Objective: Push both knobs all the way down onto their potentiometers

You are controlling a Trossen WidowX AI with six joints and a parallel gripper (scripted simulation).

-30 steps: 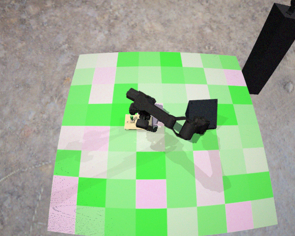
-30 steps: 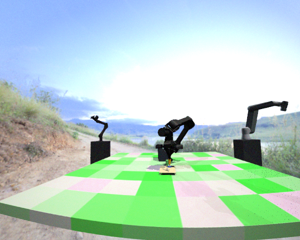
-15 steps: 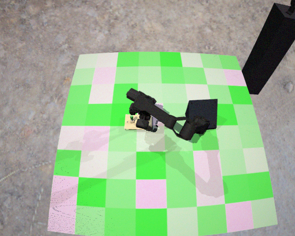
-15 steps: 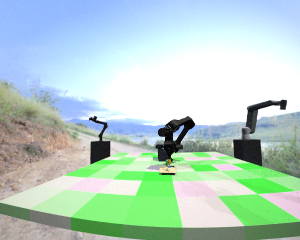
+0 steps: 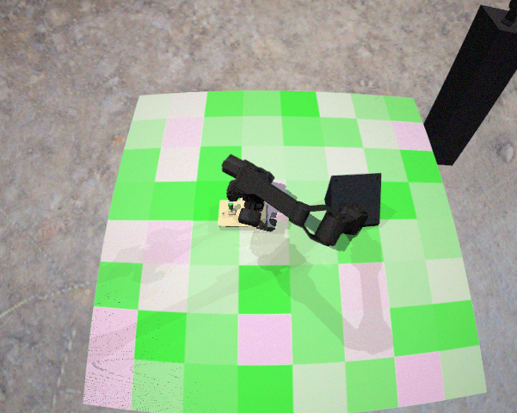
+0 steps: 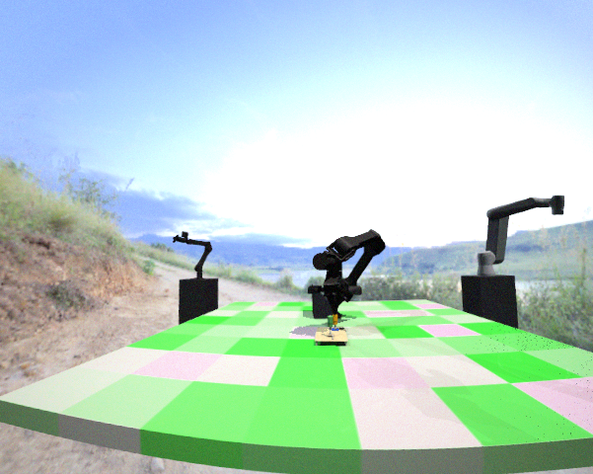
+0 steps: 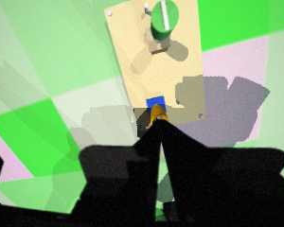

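The green knob is 80 mm ahead of my gripper tip and 20 mm to the right of it. The rest, counted from my gripper tip: orange knob: 10 mm below.
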